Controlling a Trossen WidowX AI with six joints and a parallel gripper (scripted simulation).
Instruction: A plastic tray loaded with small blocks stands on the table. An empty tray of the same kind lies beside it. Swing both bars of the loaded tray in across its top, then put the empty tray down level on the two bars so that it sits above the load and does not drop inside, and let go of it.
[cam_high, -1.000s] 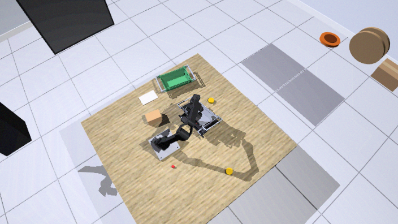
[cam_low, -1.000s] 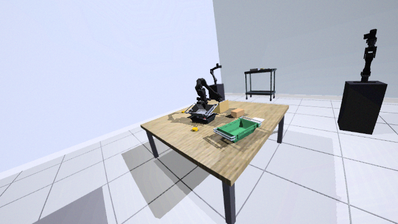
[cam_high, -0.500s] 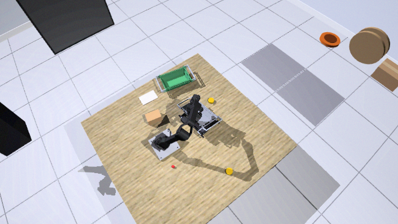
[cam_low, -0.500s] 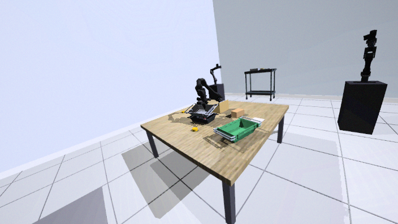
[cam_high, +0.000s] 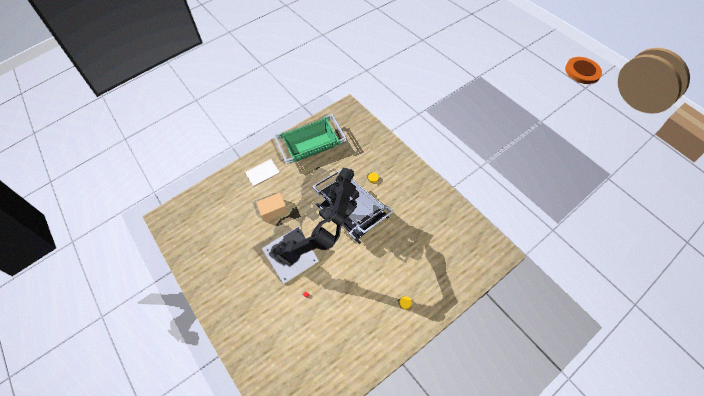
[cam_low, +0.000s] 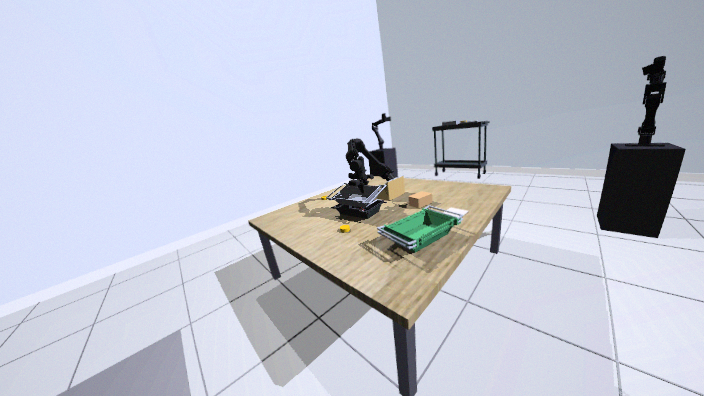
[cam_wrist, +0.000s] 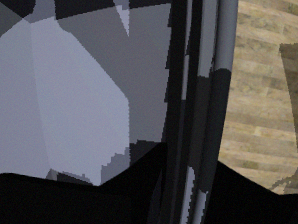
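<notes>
My gripper tip is now 7 cm short of the grey tray, 1 cm to the right of it and 2 cm below it. From my gripper tip the other things lie so: tan box 21 cm behind, 27 cm to the left, 8 cm below; then small red cube 33 cm behind, 17 cm to the right, 10 cm below; then white card 13 cm behind, 50 cm to the left, 10 cm below.
</notes>
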